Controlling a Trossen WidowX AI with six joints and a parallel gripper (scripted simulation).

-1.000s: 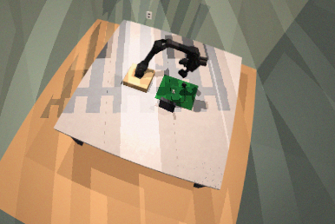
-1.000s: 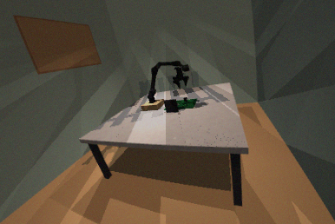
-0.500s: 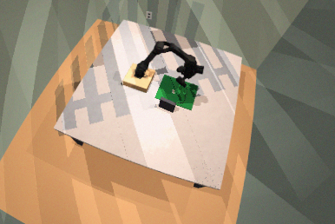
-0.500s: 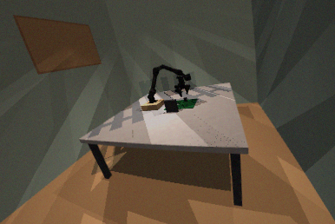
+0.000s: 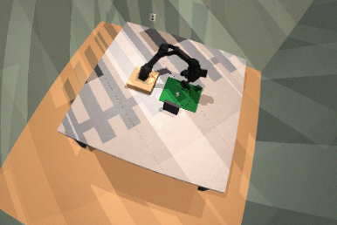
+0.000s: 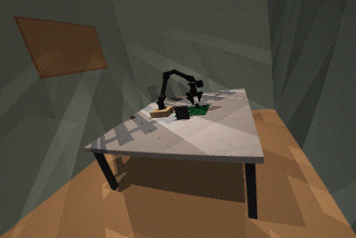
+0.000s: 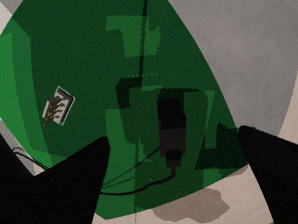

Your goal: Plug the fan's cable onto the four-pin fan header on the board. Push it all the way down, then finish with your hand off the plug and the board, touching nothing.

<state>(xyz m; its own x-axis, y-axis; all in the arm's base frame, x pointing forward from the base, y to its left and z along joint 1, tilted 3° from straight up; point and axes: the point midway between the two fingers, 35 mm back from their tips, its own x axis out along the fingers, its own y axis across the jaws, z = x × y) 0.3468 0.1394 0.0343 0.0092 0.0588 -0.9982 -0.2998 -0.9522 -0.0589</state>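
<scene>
My gripper tip is now 30 mm above the black fan plug. The rest, counted from my gripper tip: green circuit board: 80 mm to the right, 60 mm below, 20 mm behind; black fan: 250 mm to the right, 20 mm behind, 10 mm above; four-pin fan header: 100 mm to the right, 50 mm below, 50 mm behind.
</scene>
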